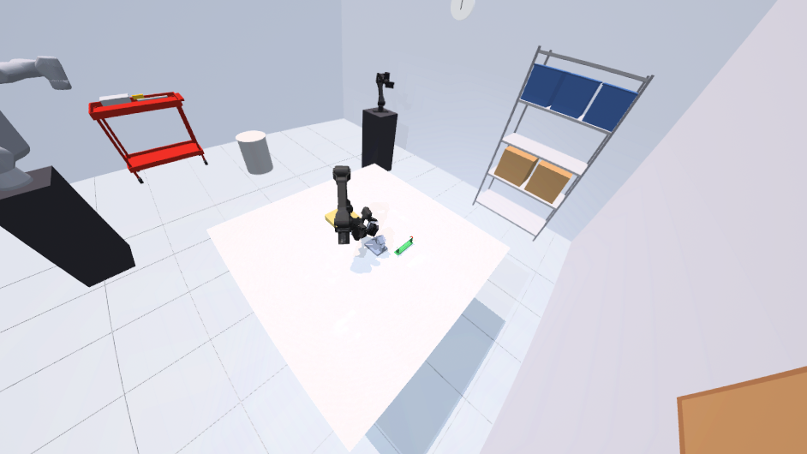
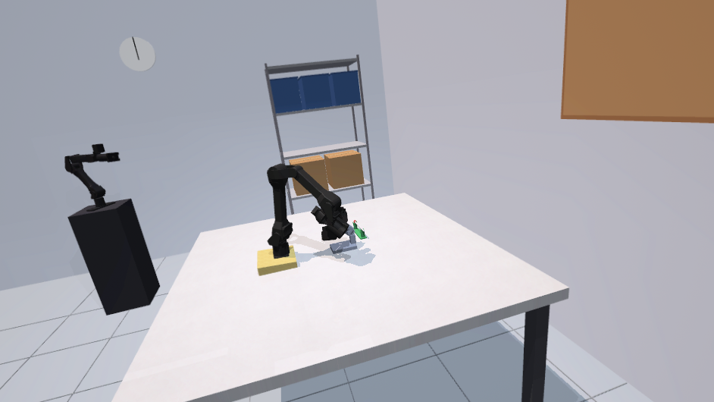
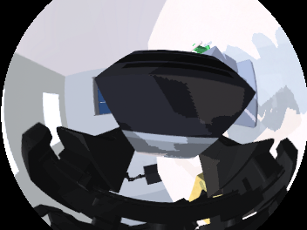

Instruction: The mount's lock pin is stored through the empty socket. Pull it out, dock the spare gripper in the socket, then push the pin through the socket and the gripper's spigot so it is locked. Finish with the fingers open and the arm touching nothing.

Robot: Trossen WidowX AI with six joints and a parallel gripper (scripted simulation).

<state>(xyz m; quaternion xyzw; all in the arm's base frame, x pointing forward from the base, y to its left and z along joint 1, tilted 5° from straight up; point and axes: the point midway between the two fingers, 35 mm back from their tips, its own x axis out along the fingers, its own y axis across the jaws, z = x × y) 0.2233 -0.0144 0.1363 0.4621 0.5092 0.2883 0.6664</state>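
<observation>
Now: gripper tip 5 cm short of the grey mount, 1 cm to the left of it and 9 cm above it. The rest, counted from my gripper tip: green cradle (15 cm ahead, 10 cm to the left, 12 cm below); spare gripper (2 cm to the right, 1 cm above).
</observation>
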